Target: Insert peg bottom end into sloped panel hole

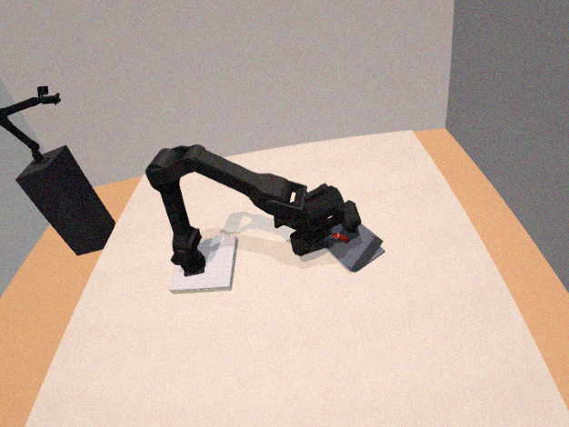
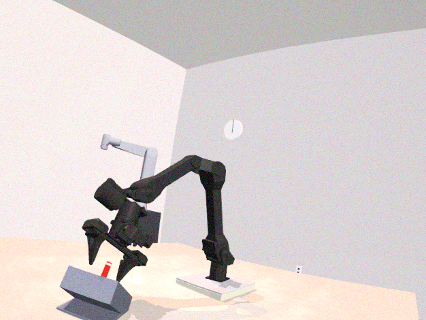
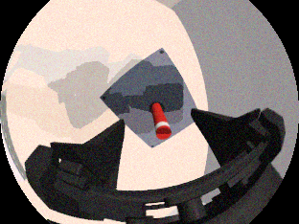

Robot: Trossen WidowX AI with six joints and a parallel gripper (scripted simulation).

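The red peg is 10 mm behind my gripper tip and 10 mm above it. The rest, counted from my gripper tip: grey sloped panel (40 mm below, 30 mm ahead, 10 mm to the left).
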